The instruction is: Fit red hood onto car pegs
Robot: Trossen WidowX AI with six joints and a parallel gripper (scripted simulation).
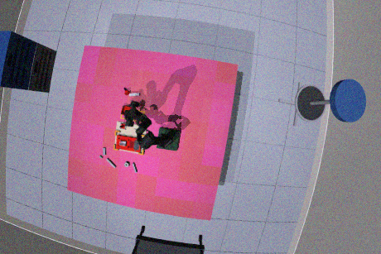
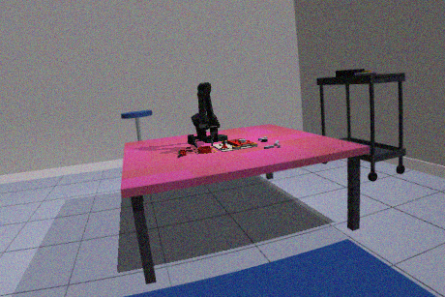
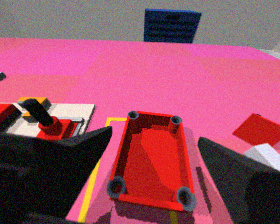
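The red hood lies 2 cm below my gripper tip and 1 cm behind it. Round my gripper tip: grey engine block (25 cm to the left, 3 cm behind, 1 cm below).
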